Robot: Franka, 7 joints.
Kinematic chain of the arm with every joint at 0, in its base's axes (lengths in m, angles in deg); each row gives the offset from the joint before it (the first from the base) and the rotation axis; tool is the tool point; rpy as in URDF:
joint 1: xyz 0 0 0.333 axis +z
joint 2: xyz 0 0 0 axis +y
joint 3: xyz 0 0 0.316 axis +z
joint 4: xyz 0.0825 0 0 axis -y
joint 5: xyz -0.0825 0 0.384 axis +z
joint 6: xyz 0 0 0 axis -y
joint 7: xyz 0.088 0 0 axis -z
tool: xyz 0 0 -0.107 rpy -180 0 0
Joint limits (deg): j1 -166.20..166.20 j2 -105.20..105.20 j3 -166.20..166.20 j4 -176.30..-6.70 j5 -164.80..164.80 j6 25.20..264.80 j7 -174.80..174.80
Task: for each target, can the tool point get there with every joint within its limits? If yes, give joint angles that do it. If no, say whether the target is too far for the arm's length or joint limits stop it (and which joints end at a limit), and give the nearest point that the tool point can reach.
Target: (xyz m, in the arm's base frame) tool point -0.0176 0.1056 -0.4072
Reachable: no: joint limits stop it (at a limit: joint 2) | nearest point -0.0211 0.1265 -0.3376 | short by 0.073 m
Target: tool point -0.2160 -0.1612 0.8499
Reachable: yes | joints -105.37 -42.67 -32.15 -113.14 96.44 70.43 32.26
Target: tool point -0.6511 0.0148 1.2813
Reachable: no: too far | nearest point -0.4855 0.0110 1.0402 | short by 0.293 m
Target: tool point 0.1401 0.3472 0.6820
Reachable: yes | joints -61.05 31.84 126.68 -126.99 103.07 53.25 -23.05
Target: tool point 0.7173 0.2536 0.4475
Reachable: yes | joints 53.79 51.58 -45.66 -75.39 60.77 185.03 87.07
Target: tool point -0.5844 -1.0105 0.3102
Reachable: no: too far | nearest point -0.4294 -0.7425 0.3162 | short by 0.310 m
